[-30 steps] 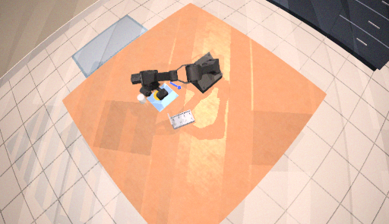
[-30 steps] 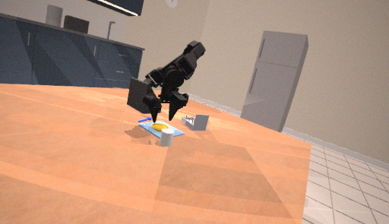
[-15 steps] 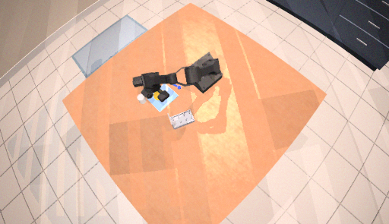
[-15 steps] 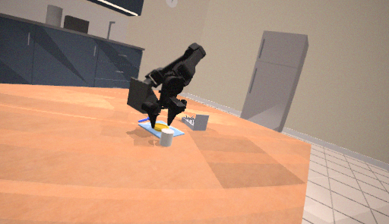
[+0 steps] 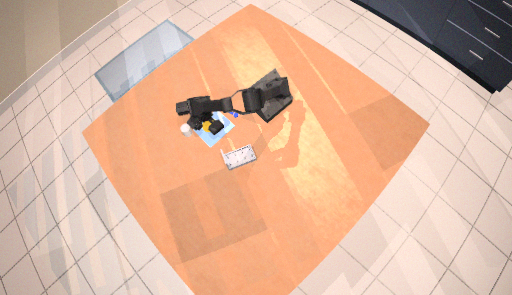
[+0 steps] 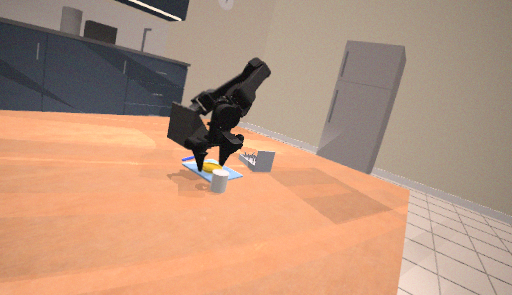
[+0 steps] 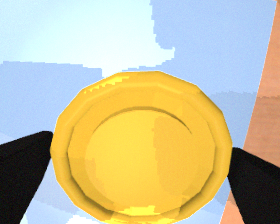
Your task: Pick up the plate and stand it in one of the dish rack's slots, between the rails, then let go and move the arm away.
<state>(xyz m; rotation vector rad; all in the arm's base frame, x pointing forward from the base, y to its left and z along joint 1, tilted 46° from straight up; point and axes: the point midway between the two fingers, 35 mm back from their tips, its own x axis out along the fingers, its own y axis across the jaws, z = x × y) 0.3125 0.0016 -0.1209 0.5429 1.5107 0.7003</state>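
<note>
The light blue mat lies 2 cm to the left of my gripper tip, 1 cm below it and 1 cm behind it. The rest, counted from my gripper tip: yellow plate: 1 cm above; white cup: 10 cm ahead, 5 cm to the right, 2 cm above; blue utensil: 12 cm behind, 1 cm to the left.
</note>
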